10 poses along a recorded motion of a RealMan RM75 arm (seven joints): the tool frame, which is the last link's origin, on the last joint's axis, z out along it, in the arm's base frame.
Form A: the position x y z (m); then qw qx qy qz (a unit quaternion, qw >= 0).
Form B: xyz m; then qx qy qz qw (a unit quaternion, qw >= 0). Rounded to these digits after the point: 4 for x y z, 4 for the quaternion.
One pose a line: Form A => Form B
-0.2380 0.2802 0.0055 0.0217 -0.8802 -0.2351 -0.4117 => -0.2380 0.2802 0.0055 -0.8802 -0.2351 -0.4117 0.0217
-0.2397 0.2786 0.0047 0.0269 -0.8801 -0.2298 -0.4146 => -0.2397 0.2786 0.0047 -0.8801 -0.2298 -0.4146 0.0269
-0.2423 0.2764 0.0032 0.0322 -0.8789 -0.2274 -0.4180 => -0.2423 0.2764 0.0032 -0.8789 -0.2274 -0.4180 0.0322
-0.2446 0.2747 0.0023 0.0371 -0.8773 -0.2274 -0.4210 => -0.2446 0.2747 0.0023 -0.8773 -0.2274 -0.4210 0.0371
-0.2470 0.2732 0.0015 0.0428 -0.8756 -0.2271 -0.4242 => -0.2470 0.2732 0.0015 -0.8756 -0.2271 -0.4242 0.0428
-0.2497 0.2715 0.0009 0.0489 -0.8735 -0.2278 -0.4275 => -0.2497 0.2715 0.0009 -0.8735 -0.2278 -0.4275 0.0489
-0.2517 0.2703 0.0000 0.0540 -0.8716 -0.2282 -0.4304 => -0.2517 0.2703 0.0000 -0.8716 -0.2282 -0.4304 0.0540
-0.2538 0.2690 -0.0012 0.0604 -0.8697 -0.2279 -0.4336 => -0.2538 0.2690 -0.0012 -0.8697 -0.2279 -0.4336 0.0604
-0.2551 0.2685 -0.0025 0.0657 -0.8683 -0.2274 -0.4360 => -0.2551 0.2685 -0.0025 -0.8683 -0.2274 -0.4360 0.0657
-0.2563 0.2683 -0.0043 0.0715 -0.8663 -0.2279 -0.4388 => -0.2563 0.2683 -0.0043 -0.8663 -0.2279 -0.4388 0.0715
